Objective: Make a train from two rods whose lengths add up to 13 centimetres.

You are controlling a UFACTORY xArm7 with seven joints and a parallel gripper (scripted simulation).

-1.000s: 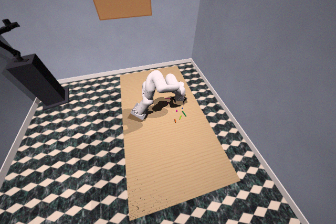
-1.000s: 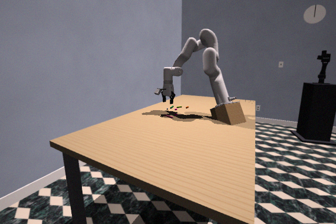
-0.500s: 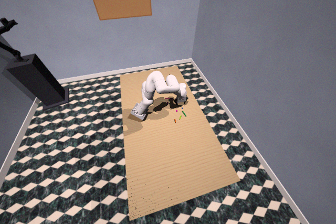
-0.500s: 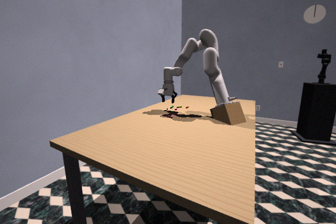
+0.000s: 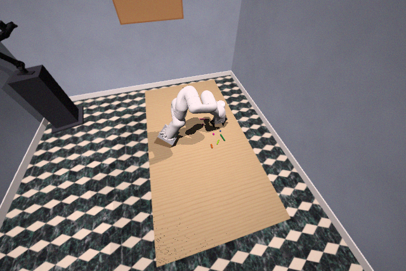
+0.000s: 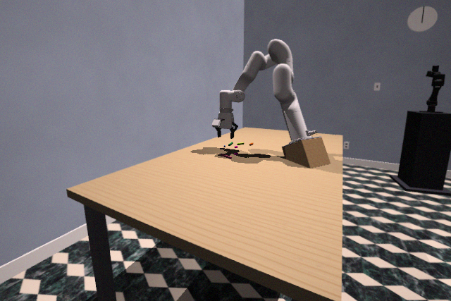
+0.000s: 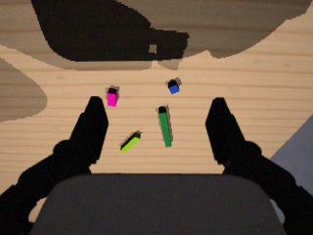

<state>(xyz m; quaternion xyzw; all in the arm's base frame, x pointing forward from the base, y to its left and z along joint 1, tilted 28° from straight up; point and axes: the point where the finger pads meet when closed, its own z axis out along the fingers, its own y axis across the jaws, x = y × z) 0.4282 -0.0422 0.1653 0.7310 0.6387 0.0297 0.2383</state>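
Now: the orange rod 14 cm to the right of my hand, 14 cm behind it and 7 cm below it. Also, from my hand: blue rod: 7 cm below, 3 cm to the right, 2 cm ahead; then green rod: 10 cm to the right, 7 cm below, 1 cm behind; then lime rod: 12 cm to the right, 7 cm below, 7 cm behind.
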